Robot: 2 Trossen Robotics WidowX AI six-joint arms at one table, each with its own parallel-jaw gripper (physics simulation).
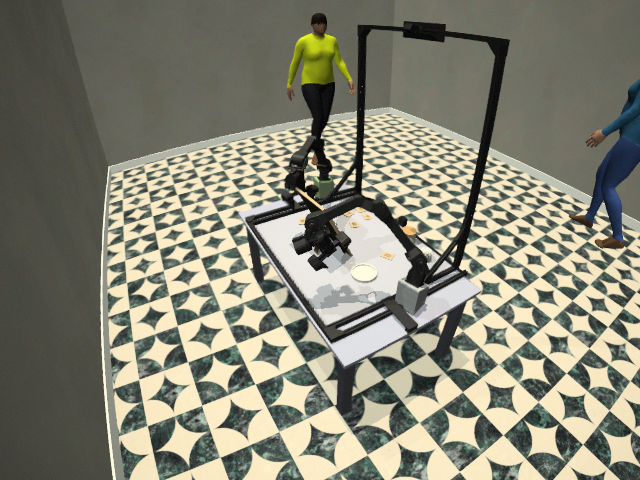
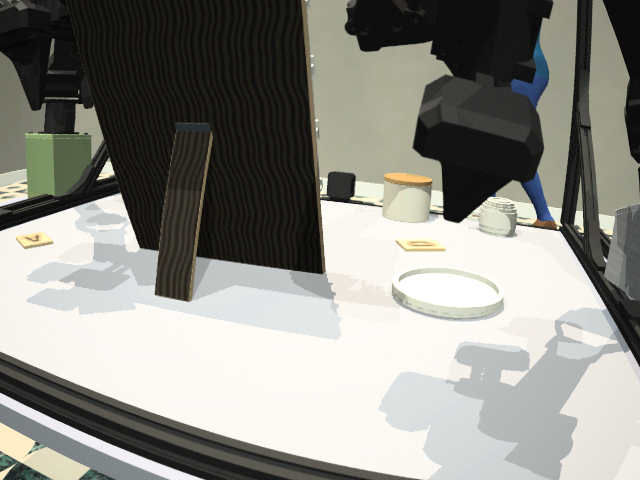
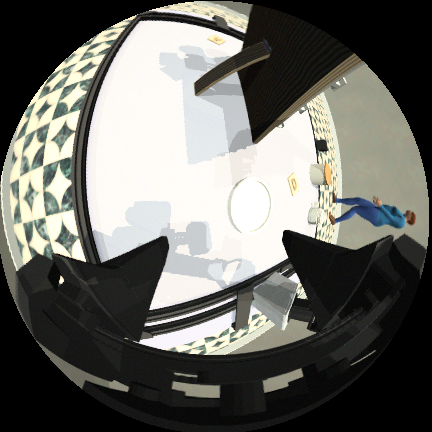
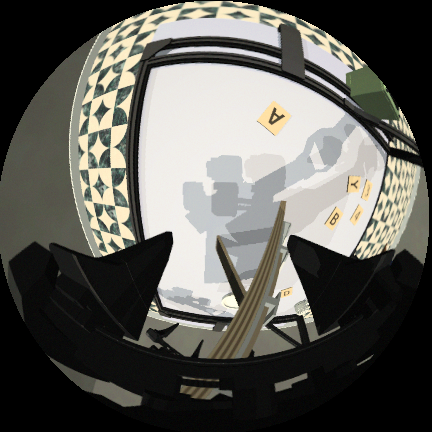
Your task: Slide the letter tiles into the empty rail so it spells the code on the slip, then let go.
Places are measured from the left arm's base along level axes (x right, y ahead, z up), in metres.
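Pixels of known places: left gripper, fingertip midpoint: (image 1: 335, 260) (image 2: 457, 177) (image 3: 226, 239) (image 4: 189, 331); right gripper, fingertip midpoint: (image 1: 301, 208) (image 2: 64, 109) (image 4: 232, 239); left arm's base at its link origin: (image 1: 414, 282) (image 3: 291, 307); right arm's base at its link origin: (image 1: 323, 178) (image 2: 58, 134).
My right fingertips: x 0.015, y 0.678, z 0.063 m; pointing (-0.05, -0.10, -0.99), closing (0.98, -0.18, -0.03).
Ahead of a thing's pixels: the offset from my right fingertips to its middle.
A dark wood-grain board {dx -0.039, dy -0.138, dz -0.052 m} (image 1: 313, 204) (image 2: 232, 77) (image 3: 285, 65) (image 4: 258, 295) leans upright on a rear strut {dx -0.016, dy -0.143, dz -0.105 m} (image 2: 181, 217) (image 3: 230, 66). Its rails show edge-on; the slip and rail contents cannot be read. Tile A {dx +0.107, dy +0.119, dz -0.181 m} (image 1: 301, 221) (image 2: 34, 239) (image 3: 216, 39) (image 4: 274, 118) lies flat, apart from tiles Y {dx +0.344, dy -0.021, dz -0.181 m} (image 4: 354, 184), B {dx +0.281, dy -0.115, dz -0.181 m} (image 4: 333, 218) and two unreadable ones {dx +0.427, dy -0.040, dz -0.181 m} (image 4: 367, 190) {dx +0.394, dy -0.118, dz -0.181 m} (image 4: 356, 215). Tile D {dx +0.182, dy -0.415, dz -0.181 m} (image 1: 387, 255) (image 2: 420, 244) (image 3: 293, 184) (image 4: 286, 292) lies near the plate. My left gripper (image 1: 330, 253) (image 3: 226, 239) is open and empty behind the board. My right gripper (image 1: 299, 194) (image 4: 232, 239) is open and empty above the board's far end.
A white round plate {dx -0.004, dy -0.412, dz -0.175 m} (image 1: 352, 273) (image 2: 447, 312) (image 3: 229, 205) lies near tile D. An orange-lidded jar {dx +0.358, dy -0.421, dz -0.149 m} (image 1: 409, 232) (image 2: 406, 198) (image 3: 318, 174) and a ribbed pale pot {dx +0.293, dy -0.557, dz -0.155 m} (image 2: 497, 217) (image 3: 314, 215) stand at the table's edge. A black frame (image 1: 360, 103) rises from the table. Two people stand beyond.
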